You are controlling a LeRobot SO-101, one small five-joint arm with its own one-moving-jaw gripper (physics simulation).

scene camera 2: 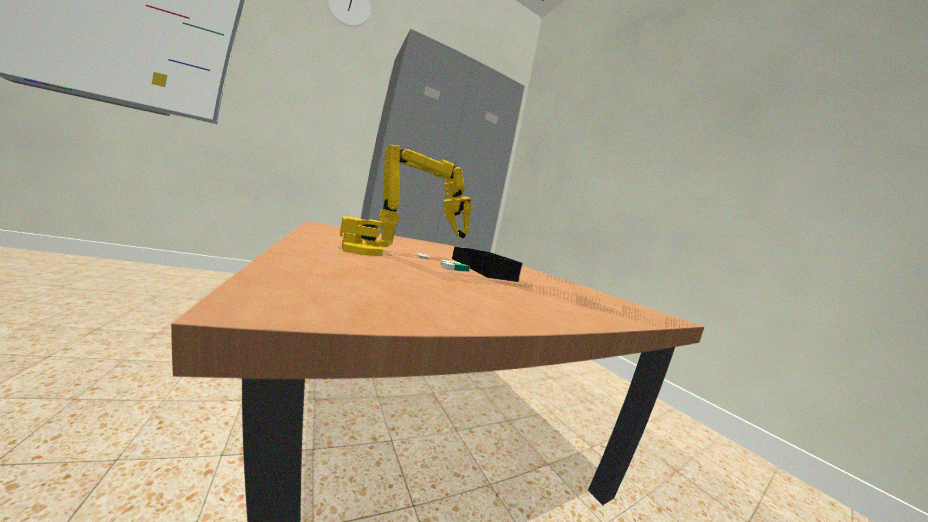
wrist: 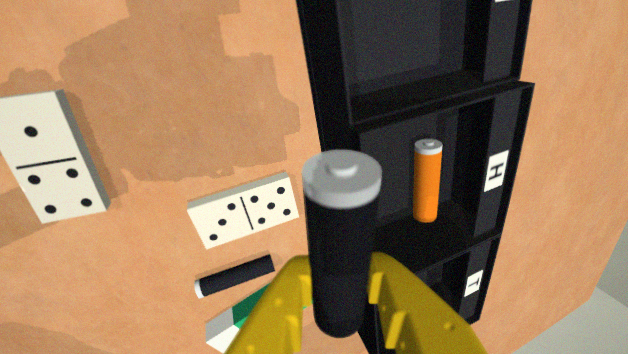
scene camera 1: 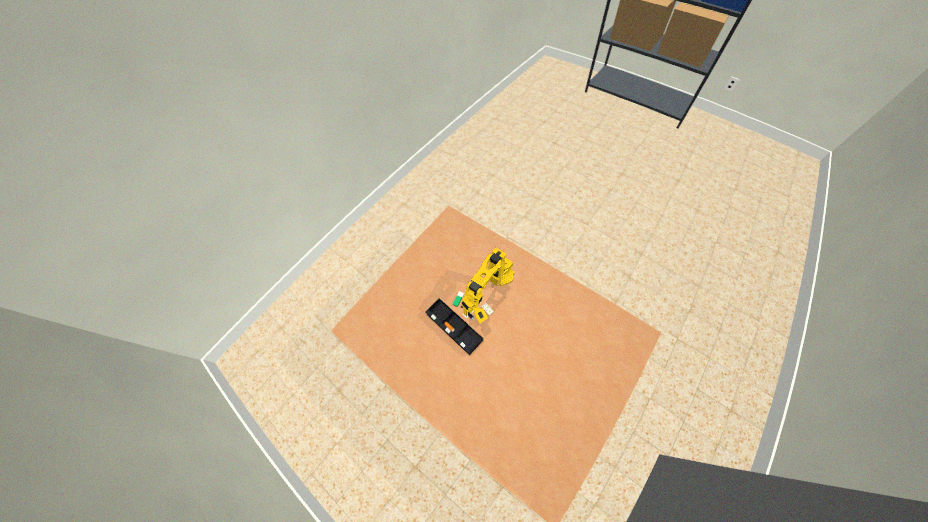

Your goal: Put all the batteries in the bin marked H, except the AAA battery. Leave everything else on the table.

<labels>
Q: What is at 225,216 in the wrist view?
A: A domino.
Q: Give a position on a black three-compartment bin row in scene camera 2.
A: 490,265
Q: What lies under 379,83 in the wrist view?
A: A black three-compartment bin row.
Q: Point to a black three-compartment bin row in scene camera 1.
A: At 465,336
</labels>
